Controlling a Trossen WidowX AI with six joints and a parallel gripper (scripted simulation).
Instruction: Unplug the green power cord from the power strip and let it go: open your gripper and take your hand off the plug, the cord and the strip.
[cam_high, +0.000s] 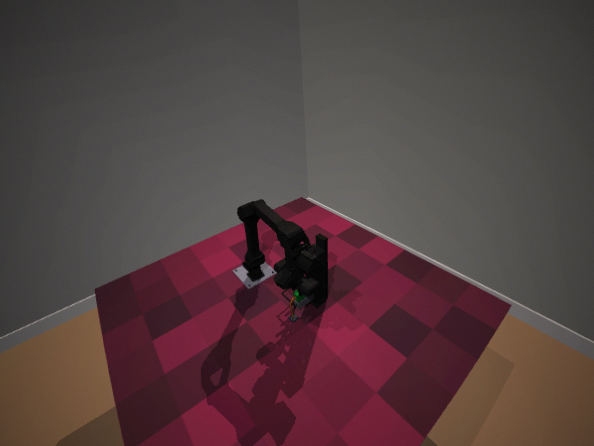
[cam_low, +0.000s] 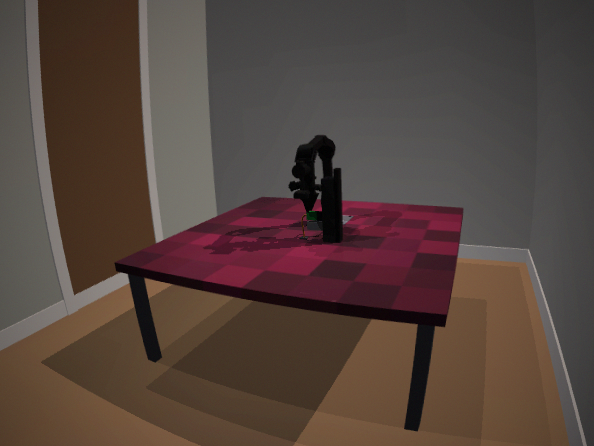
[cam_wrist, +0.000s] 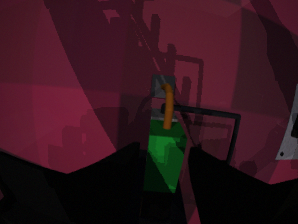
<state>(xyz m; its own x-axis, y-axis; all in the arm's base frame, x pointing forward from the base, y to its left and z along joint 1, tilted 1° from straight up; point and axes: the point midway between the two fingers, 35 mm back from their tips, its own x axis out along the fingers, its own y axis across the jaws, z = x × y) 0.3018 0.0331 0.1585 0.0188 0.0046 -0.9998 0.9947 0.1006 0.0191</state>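
Now: the green plug 1 cm behind my gripper tip, 3 cm to the left of it and 1 cm below it.
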